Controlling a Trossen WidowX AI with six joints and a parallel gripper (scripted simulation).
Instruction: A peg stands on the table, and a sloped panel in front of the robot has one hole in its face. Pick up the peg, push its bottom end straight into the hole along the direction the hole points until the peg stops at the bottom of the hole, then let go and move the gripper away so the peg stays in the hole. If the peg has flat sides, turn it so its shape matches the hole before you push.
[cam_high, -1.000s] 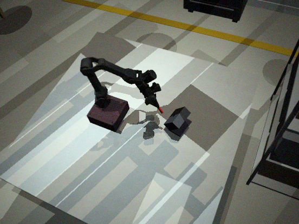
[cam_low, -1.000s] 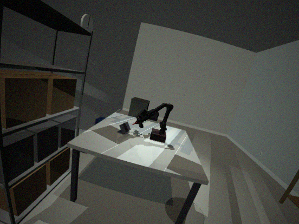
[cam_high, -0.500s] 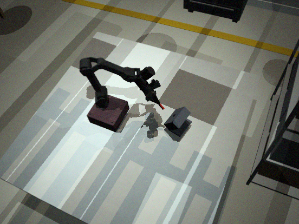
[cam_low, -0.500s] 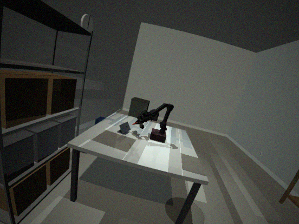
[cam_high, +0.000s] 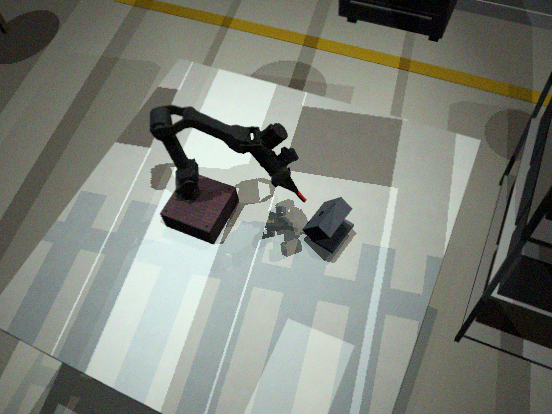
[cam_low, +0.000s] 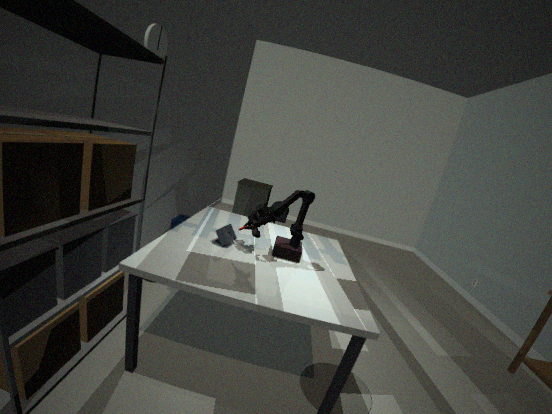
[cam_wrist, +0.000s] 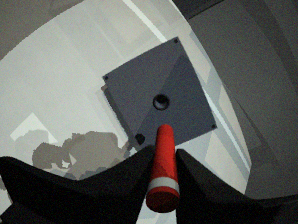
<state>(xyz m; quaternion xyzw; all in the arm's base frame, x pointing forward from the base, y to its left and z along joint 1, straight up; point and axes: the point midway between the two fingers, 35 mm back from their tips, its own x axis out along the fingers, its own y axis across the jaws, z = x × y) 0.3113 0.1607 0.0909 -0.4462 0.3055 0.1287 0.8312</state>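
Now: gripper tip 110 mm short of the grey sloped panel block and 80 mm above it. The rest, counted from my gripper tip: red peg (10 mm behind, 10 mm above).
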